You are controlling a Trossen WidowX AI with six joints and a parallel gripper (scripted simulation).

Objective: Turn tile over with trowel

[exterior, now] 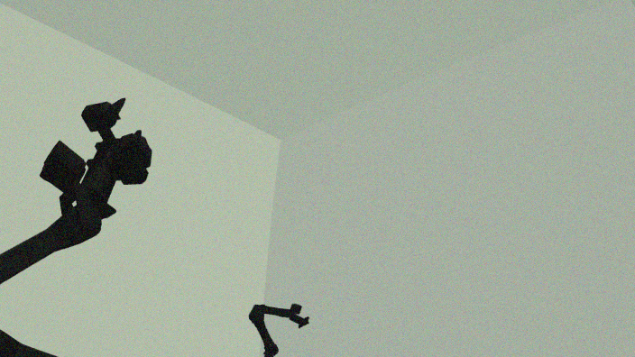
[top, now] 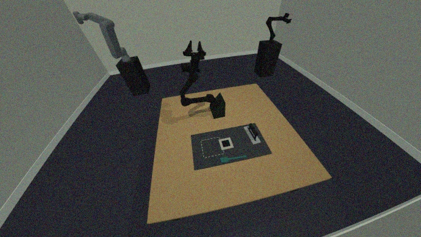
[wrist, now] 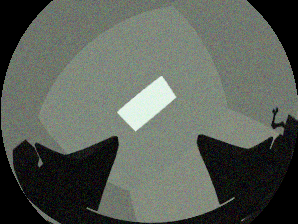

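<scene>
The small trowel lies 67 cm below my gripper tip, 44 cm ahead of it and 37 cm to the left of it. The rest, counted from my gripper tip: dark mat (72 cm below, 46 cm ahead, 14 cm to the left); green strip (70 cm below, 60 cm ahead, 11 cm to the left); tile (70 cm below, 46 cm ahead, 11 cm to the left).
</scene>
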